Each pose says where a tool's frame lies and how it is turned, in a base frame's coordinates. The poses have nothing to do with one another.
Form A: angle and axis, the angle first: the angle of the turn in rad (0 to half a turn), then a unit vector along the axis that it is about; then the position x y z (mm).
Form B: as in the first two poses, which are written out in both.
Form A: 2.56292 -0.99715 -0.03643 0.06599 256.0 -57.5 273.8
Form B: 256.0 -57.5 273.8 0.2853 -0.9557 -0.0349 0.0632
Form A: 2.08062 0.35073 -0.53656 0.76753 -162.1 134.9 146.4
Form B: -162.1 134.9 146.4 0.5060 0.3025 -0.4628 0.6620
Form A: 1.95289 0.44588 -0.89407 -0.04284 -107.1 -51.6 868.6
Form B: -107.1 -51.6 868.6 0.5600 0.3694 -0.7407 -0.0355
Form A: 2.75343 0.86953 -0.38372 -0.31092 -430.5 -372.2 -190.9
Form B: -430.5 -372.2 -190.9 0.1929 0.8532 -0.3765 -0.3051
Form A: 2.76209 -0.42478 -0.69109 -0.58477 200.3 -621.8 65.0
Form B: 200.3 -621.8 65.0 0.1886 -0.4172 -0.6787 -0.5743
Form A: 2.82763 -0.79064 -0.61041 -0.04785 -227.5 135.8 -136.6
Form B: -227.5 135.8 -136.6 0.1563 -0.7809 -0.6029 -0.0473
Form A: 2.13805 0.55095 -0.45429 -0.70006 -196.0 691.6 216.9
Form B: -196.0 691.6 216.9 0.4810 0.4830 -0.3983 -0.6138
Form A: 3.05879 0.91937 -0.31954 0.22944 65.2 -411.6 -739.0
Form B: 65.2 -411.6 -739.0 0.0414 0.9186 -0.3193 0.2292
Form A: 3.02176 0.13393 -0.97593 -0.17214 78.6 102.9 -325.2
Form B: 78.6 102.9 -325.2 0.0599 0.1337 -0.9742 -0.1718
